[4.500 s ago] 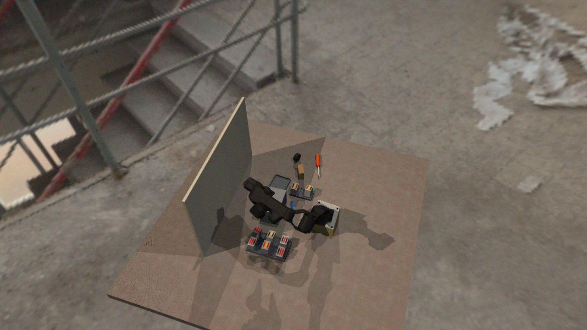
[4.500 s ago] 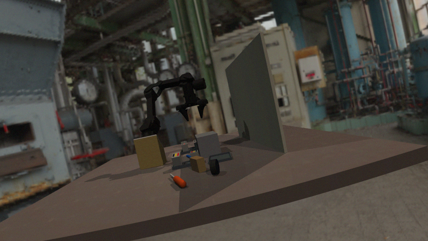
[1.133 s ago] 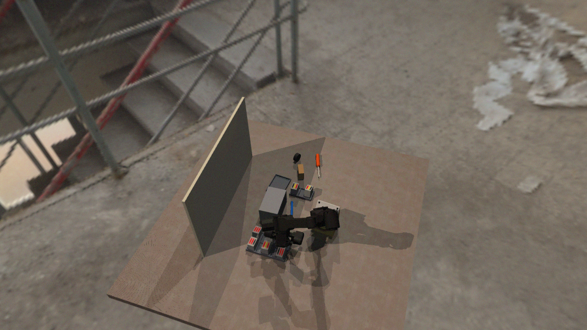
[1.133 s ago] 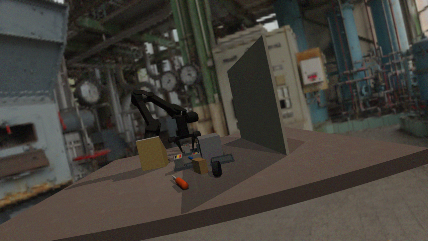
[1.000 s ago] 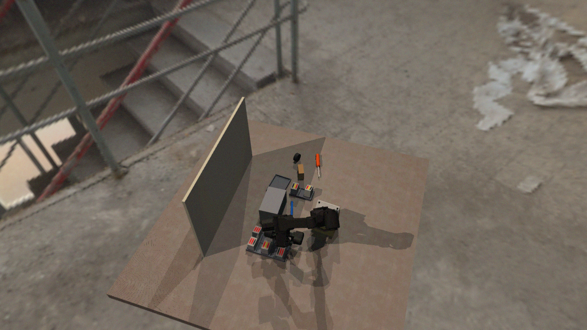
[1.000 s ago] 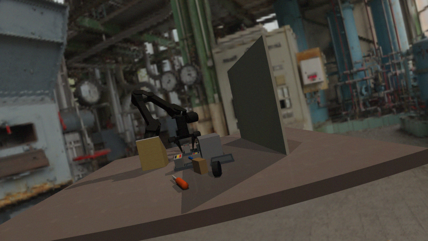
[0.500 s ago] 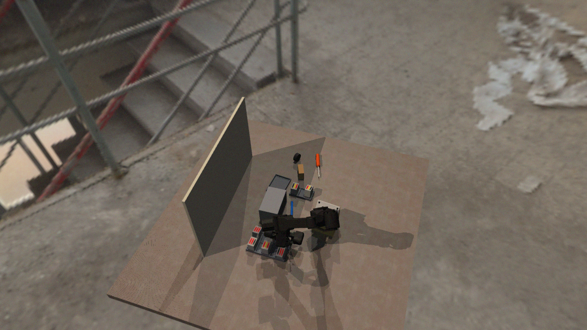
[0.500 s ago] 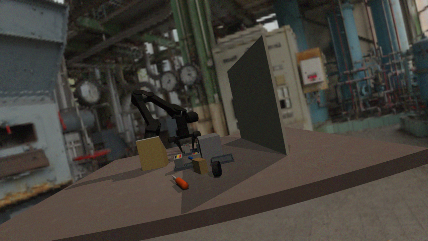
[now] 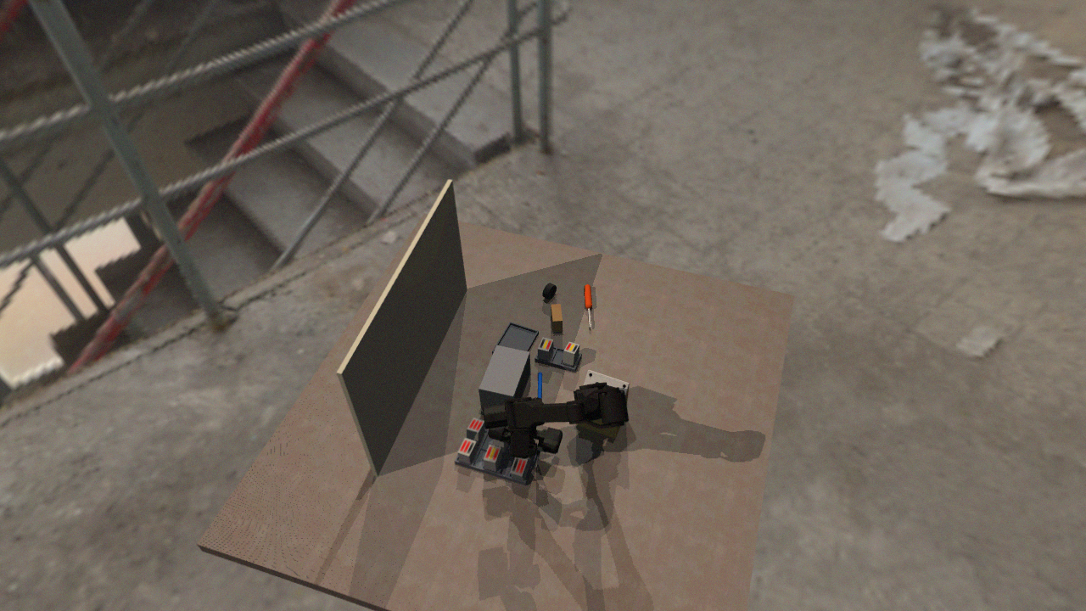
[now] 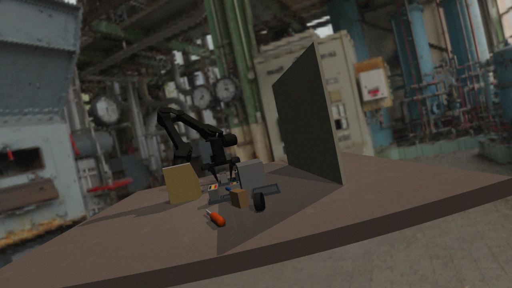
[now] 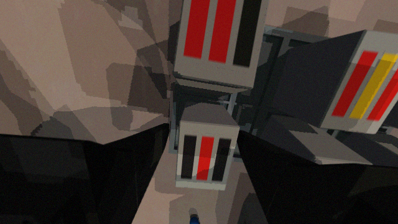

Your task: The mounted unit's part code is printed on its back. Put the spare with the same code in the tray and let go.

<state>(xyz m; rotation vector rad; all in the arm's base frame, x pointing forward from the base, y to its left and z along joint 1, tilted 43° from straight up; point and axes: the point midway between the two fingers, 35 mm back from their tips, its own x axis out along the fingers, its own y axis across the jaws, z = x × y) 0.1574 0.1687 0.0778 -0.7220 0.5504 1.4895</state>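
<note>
The grey spare is 20 mm above my gripper tip. From my gripper tip the other things lie so: tall dark panel: 380 mm ahead, 210 mm above, 140 mm to the right; blue pen: 200 mm to the right, 40 mm ahead, 10 mm below; flat grey tray: 350 mm to the right, 180 mm ahead, 10 mm below.
</note>
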